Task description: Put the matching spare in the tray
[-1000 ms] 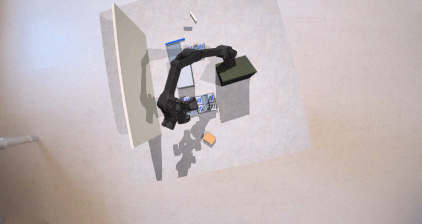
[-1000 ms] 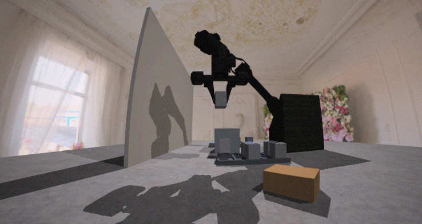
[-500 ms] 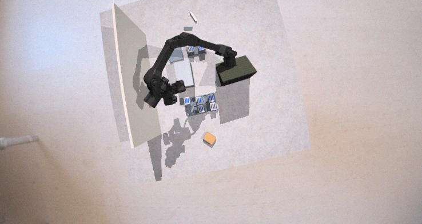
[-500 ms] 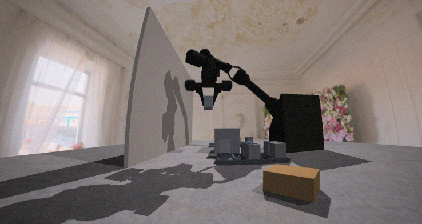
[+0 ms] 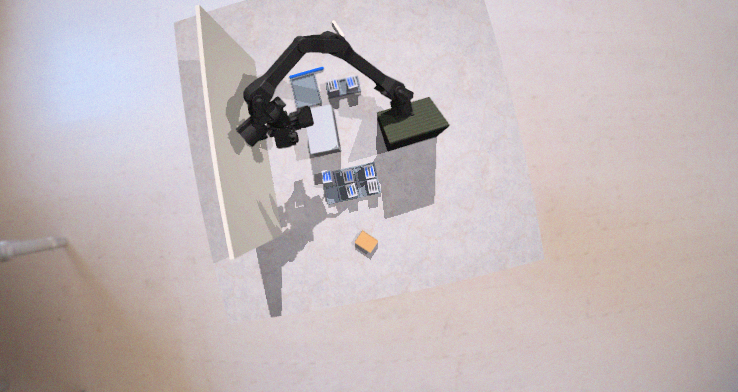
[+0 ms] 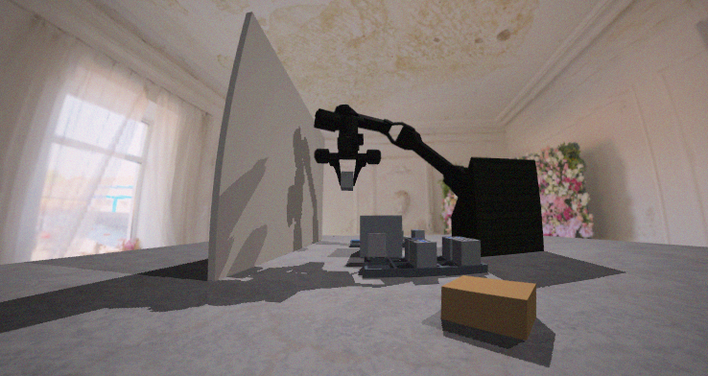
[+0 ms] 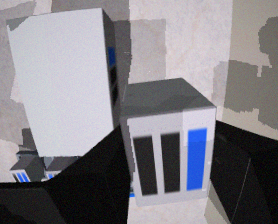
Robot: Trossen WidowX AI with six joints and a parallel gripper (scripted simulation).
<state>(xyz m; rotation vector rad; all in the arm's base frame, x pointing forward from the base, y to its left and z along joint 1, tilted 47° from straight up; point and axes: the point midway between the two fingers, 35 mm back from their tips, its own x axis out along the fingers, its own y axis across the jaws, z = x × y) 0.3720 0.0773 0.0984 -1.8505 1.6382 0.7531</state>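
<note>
My gripper tip is now 18 cm above the flat grey tray, 17 cm to the left of it and 5 cm past it. From my gripper tip the other things lie so: unit 13 cm below, 9 cm behind, 2 cm to the left; tall beige wall panel 15 cm ahead, 4 cm above; grey spare block 2 cm above.
</note>
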